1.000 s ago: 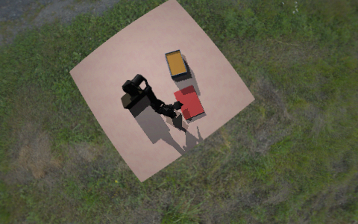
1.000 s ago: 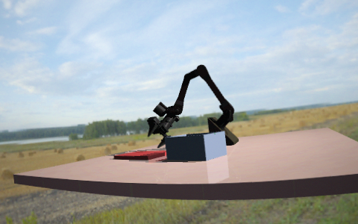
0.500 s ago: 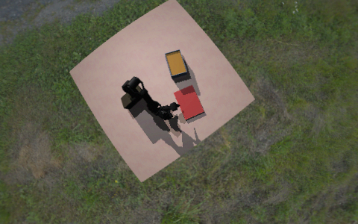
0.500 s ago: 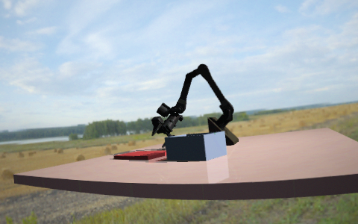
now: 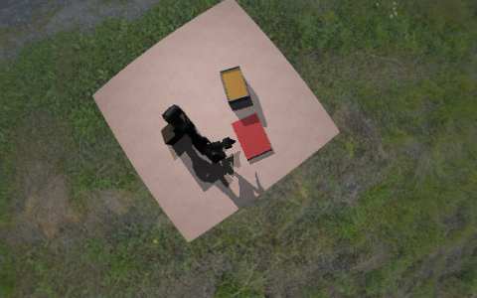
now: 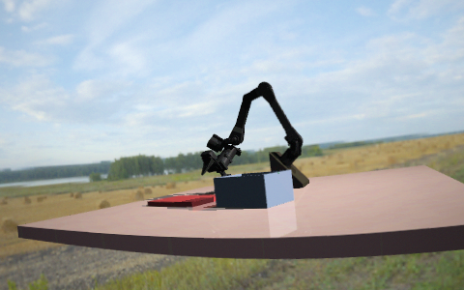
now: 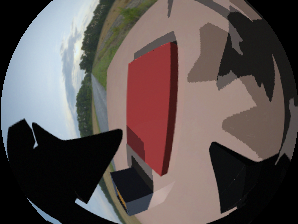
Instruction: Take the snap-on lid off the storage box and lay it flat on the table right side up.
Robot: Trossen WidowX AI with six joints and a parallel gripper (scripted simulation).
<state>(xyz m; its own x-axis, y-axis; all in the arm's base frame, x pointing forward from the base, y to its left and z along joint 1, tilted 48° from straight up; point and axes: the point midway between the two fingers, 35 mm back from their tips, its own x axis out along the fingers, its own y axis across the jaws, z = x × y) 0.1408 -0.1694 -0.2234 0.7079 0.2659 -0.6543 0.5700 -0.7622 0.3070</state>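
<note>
The lid lies 13 cm ahead of my gripper tip, 5 cm to the right of it and 5 cm below it. Also, from my gripper tip: storage box 27 cm to the left, 26 cm ahead, 2 cm below.
</note>
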